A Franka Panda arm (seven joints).
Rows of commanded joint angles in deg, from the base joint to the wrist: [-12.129 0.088 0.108 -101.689 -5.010 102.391 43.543]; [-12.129 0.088 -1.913 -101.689 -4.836 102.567 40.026]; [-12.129 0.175 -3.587 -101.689 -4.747 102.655 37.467]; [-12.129 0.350 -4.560 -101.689 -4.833 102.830 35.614]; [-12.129 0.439 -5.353 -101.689 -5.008 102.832 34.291]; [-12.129 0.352 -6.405 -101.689 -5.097 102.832 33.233]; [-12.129 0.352 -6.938 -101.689 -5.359 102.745 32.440]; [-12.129 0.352 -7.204 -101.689 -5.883 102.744 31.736]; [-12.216 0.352 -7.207 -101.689 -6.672 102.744 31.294]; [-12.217 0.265 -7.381 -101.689 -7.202 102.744 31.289]
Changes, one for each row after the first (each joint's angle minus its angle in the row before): [0.000 0.000 -2.021 0.000 0.174 0.176 -3.517]; [0.000 0.087 -1.674 0.000 0.089 0.088 -2.559]; [0.000 0.175 -0.973 0.000 -0.086 0.175 -1.853]; [0.000 0.089 -0.793 0.000 -0.175 0.002 -1.323]; [0.000 -0.087 -1.052 0.000 -0.089 0.000 -1.058]; [0.000 0.000 -0.533 0.000 -0.262 -0.087 -0.793]; [0.000 0.000 -0.266 0.000 -0.524 -0.001 -0.704]; [-0.087 0.000 -0.003 0.000 -0.789 0.000 -0.442]; [-0.001 -0.087 -0.174 0.000 -0.530 0.000 -0.005]
